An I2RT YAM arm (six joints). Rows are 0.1 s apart.
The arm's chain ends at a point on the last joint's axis. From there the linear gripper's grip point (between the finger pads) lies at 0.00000 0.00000 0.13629 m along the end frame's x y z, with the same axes.
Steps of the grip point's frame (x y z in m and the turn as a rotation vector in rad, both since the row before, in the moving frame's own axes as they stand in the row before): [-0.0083 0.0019 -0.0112 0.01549 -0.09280 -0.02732]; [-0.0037 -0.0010 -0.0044 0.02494 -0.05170 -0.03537]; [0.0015 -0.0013 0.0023 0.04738 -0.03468 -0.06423]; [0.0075 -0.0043 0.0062 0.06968 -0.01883 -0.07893]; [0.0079 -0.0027 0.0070 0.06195 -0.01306 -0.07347]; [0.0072 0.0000 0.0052 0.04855 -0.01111 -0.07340]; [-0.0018 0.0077 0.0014 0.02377 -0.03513 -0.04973]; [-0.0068 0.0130 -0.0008 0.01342 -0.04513 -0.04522]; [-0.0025 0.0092 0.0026 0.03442 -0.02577 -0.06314]
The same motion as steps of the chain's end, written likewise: [0.0044 0.0038 -0.0106 0.01549 -0.09280 -0.02732]; [0.0034 0.0023 -0.0042 0.02494 -0.05170 -0.03537]; [0.0064 0.0050 0.0025 0.04738 -0.03468 -0.06423]; [0.0104 0.0051 0.0066 0.06968 -0.01883 -0.07893]; [0.0100 0.0057 0.0073 0.06195 -0.01306 -0.07347]; [0.0090 0.0066 0.0054 0.04855 -0.01111 -0.07340]; [0.0031 0.0108 0.0015 0.02377 -0.03513 -0.04973]; [-0.0006 0.0147 -0.0006 0.01342 -0.04513 -0.04522]; [0.0012 0.0138 0.0027 0.03442 -0.02577 -0.06314]
